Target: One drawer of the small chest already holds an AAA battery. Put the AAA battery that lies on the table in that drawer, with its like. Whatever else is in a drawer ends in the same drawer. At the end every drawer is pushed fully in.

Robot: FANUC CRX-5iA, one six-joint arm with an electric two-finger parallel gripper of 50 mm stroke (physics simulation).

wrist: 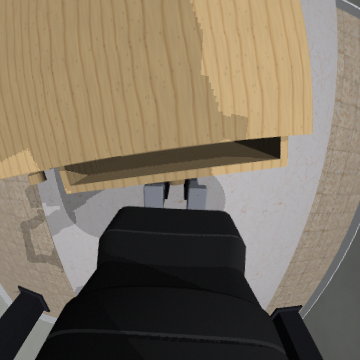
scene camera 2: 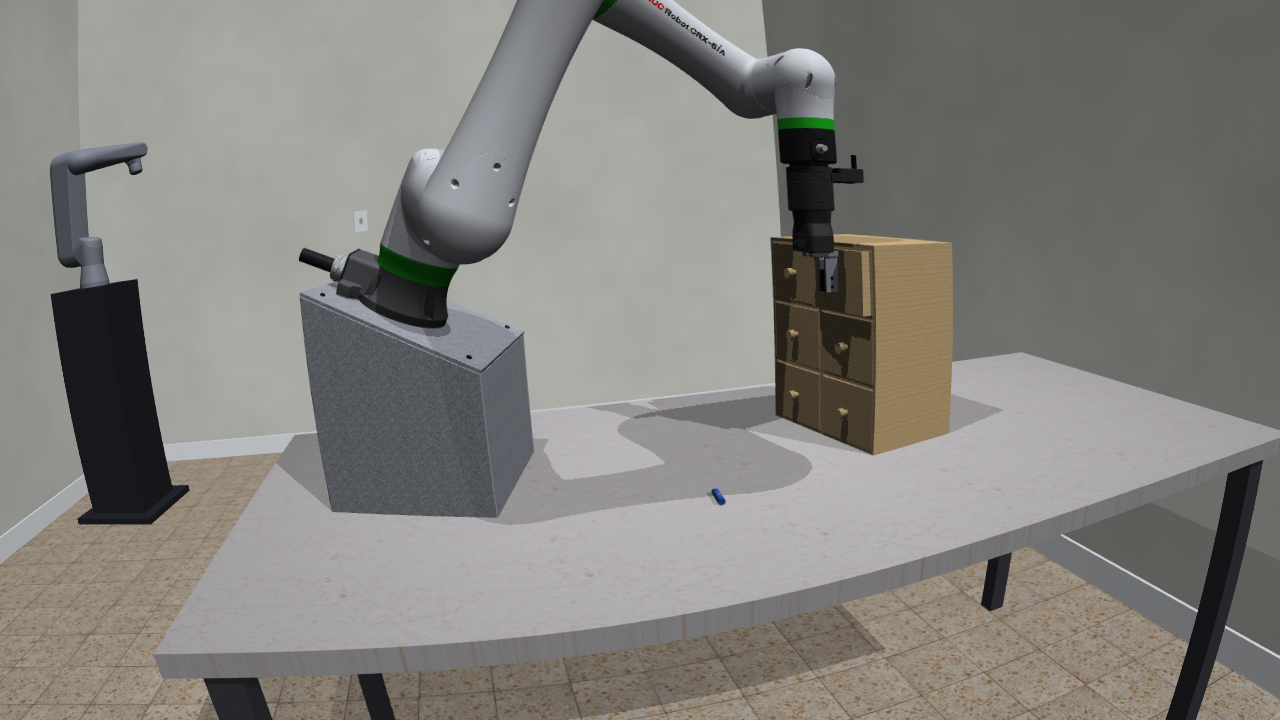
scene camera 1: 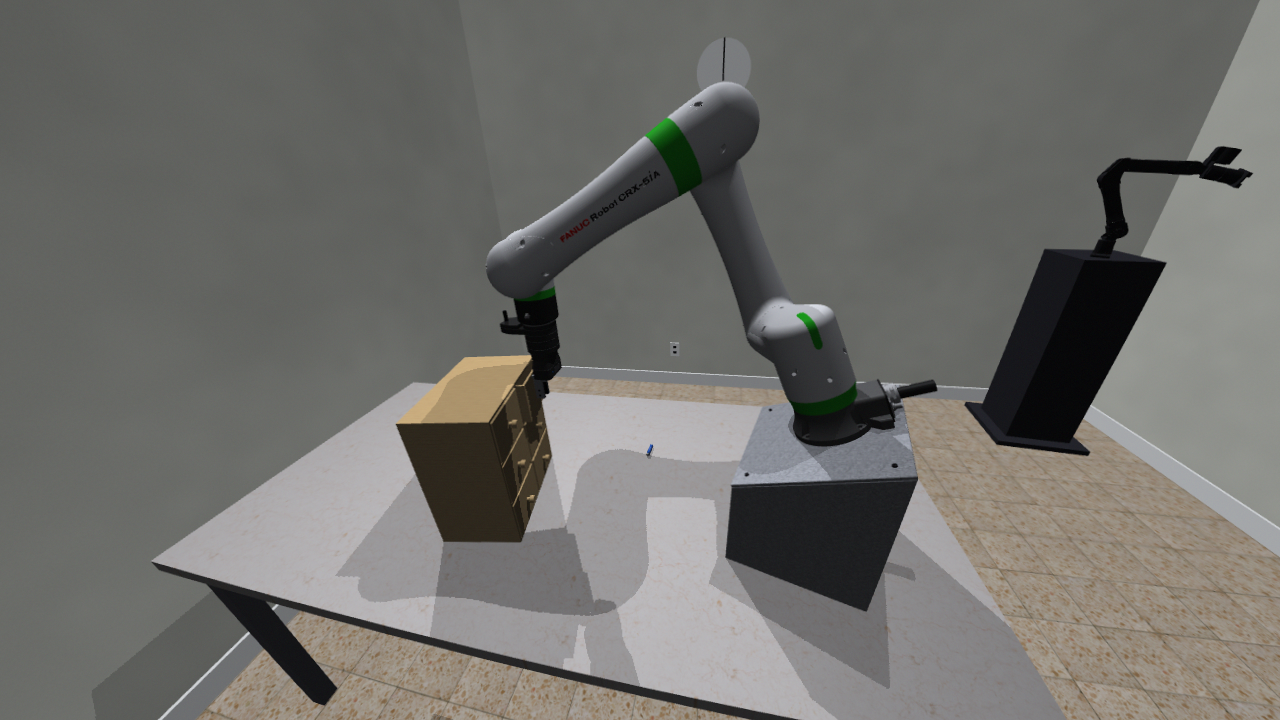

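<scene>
The small wooden chest (scene camera 1: 465, 483) (scene camera 2: 913, 349) (wrist: 125, 75) has six drawers in two columns of three. In scene camera 2 its top right drawer (scene camera 2: 856, 284) (wrist: 240, 169) stands partly out; the other drawers look closed. The wrist view shows bare wood in the part of the open drawer that shows; its rear is hidden under the chest top. My gripper (scene camera 1: 543, 390) (scene camera 2: 828, 284) (wrist: 176, 174) points down in front of this drawer, shut on its knob (wrist: 176, 182). The blue AAA battery (scene camera 1: 649, 450) (scene camera 2: 717, 496) lies on the table between chest and robot base, away from the gripper.
The grey robot pedestal (scene camera 1: 805, 537) (scene camera 2: 402, 420) stands on the table (scene camera 1: 295, 546) (scene camera 2: 447, 591), facing the chest. Knobs stick out from the closed drawers, one (wrist: 36, 177) beside the open drawer. A black stand (scene camera 1: 1056, 349) (scene camera 2: 111, 402) with another small arm stands on the floor beyond the table.
</scene>
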